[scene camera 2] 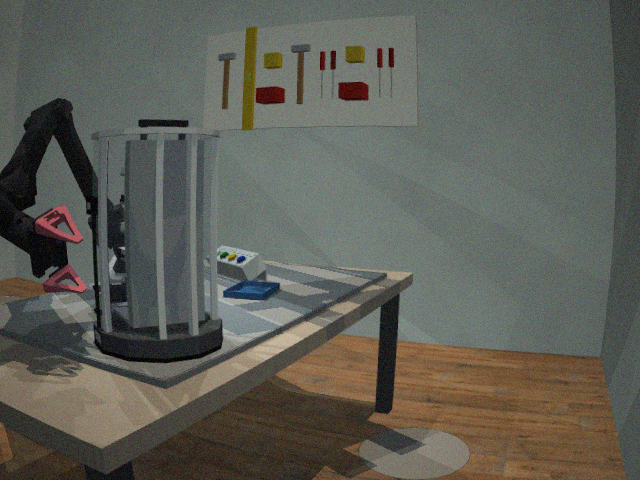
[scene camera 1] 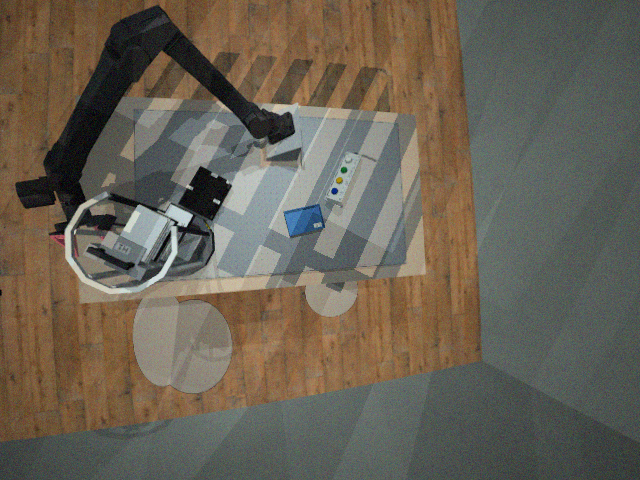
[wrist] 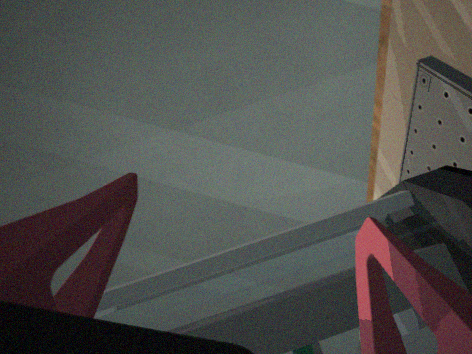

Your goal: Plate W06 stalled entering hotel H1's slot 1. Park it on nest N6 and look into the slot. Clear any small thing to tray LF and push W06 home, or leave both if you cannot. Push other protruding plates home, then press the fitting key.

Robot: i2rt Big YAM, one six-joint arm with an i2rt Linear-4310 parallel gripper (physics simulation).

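Frame: origin at the arm's base, x left, y back, z up, level; metres.
Seen in the pictures: gripper, fingertip midpoint: (scene camera 2: 82, 266) (wrist: 250, 206); arm's base, origin of the base link: (scene camera 1: 281, 129).
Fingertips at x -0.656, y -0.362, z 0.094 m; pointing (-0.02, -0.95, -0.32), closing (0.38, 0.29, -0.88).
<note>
Offsets run from my fingertips to a thing's middle. "spot": to the spot under its first point. Level surfaces: height alone.
My gripper (scene camera 2: 77, 264) (wrist: 250, 206) is open and empty, its pink fingers beside the round cage at its left in scene camera 2. Hotel H1 (scene camera 1: 147, 224) (scene camera 2: 164, 232) stands upright inside the cage; its slots face away from scene camera 2. The wrist view looks along a grey cage bar @(spot: dz +0.002, dx +0.103, dy -0.076 m) (wrist: 250, 248), slanting between and behind the fingers. Slot 1, plate W06 and any small thing in it cannot be made out. A black square nest @(dz -0.134, dx +0.331, dy +0.158 m) (scene camera 1: 205, 192) lies beside the hotel; its label is unreadable. A blue tray @(dz -0.163, dx +0.695, dy -0.001 m) (scene camera 1: 302, 221) (scene camera 2: 251, 290) and the key box @(dz -0.130, dx +0.891, dy +0.141 m) (scene camera 1: 342, 178) (scene camera 2: 239, 261) stand farther right.
The cage's white top ring @(spot: dz +0.216, dx +0.091, dy -0.001 m) (scene camera 1: 69, 245) (scene camera 2: 155, 132) and its dark base @(spot: dz -0.140, dx +0.094, dy -0.078 m) (scene camera 2: 157, 345) surround the hotel. The perforated mat @(dz -0.171 m) (wrist: 440, 107) shows at the wrist view's right. A grey wedge-shaped box (scene camera 1: 285, 152) is beside the arm's far end. A tool board (scene camera 2: 310, 116) is on the wall.
</note>
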